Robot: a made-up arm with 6 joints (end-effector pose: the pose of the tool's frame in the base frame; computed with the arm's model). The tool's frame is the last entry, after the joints. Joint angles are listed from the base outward.
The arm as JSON. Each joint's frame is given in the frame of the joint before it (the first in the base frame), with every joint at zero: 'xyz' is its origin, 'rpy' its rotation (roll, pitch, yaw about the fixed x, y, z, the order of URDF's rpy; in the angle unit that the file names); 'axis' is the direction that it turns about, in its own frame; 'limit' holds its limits. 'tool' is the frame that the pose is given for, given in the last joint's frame.
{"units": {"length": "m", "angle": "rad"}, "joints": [
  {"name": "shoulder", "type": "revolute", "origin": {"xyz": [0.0, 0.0, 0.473], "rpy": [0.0, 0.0, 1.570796]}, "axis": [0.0, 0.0, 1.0], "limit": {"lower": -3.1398, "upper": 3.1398}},
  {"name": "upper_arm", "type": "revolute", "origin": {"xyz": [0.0, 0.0, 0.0], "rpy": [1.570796, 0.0, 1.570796]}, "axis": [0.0, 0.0, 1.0], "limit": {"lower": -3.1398, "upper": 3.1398}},
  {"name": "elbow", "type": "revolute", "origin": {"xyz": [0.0, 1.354, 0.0], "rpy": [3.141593, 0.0, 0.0]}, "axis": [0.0, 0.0, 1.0], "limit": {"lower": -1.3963, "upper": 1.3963}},
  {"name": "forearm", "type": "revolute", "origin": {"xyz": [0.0, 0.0, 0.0], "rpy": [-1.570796, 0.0, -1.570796]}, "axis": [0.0, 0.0, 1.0], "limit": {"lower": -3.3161, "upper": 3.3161}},
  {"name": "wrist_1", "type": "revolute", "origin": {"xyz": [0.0, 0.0, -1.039], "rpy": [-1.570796, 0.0, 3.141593]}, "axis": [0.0, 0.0, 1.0], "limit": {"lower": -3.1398, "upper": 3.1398}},
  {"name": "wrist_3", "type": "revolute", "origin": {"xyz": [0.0, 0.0, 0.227], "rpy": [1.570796, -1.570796, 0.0]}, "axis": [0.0, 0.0, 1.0], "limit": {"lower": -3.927, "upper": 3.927}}
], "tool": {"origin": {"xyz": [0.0, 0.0, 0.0], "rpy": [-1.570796, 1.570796, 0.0]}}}
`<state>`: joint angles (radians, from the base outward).
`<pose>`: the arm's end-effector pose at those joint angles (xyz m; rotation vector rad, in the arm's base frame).
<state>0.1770 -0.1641 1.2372 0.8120 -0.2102 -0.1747</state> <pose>-0.1775 -0.1904 2.8607 -0.3384 -1.1893 -0.3622</pose>
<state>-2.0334 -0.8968 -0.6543 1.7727 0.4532 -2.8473</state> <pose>0.0866 0.0716 1.7834 0.6655 -0.8631 -1.3780</pose>
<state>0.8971 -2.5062 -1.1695 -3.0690 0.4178 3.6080</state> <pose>-0.5179 -0.2859 0.3901 -0.0480 -1.0207 0.5479</pose>
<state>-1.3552 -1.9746 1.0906 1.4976 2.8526 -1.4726</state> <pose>-0.5079 2.2416 -0.2054 2.6359 -1.5423 -0.2377</pose>
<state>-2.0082 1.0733 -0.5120 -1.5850 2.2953 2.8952</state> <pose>-0.3986 -0.8600 0.0836 -0.4189 -2.3526 0.0687</pose>
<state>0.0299 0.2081 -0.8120 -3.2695 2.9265 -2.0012</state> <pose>0.8410 0.2504 0.9275 -0.6080 -1.9697 -1.4077</pose>
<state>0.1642 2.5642 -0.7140 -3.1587 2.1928 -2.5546</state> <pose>-0.3240 0.1764 -0.5239 -0.5011 -0.8337 -0.0786</pose>
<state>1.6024 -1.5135 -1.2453 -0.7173 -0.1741 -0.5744</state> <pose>0.1808 -0.3048 0.6820 1.0364 0.9986 1.5383</pose>
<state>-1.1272 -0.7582 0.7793 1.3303 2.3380 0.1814</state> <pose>-0.5281 0.9855 2.5019 2.4166 0.9786 -0.9110</pose>
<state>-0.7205 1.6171 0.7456 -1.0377 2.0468 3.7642</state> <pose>1.3304 -1.3216 -0.5107 1.1942 -2.2288 0.6160</pose>
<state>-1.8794 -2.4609 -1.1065 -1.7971 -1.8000 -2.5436</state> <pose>0.1740 0.3780 0.3880 2.7511 -0.0066 -0.2529</pose>
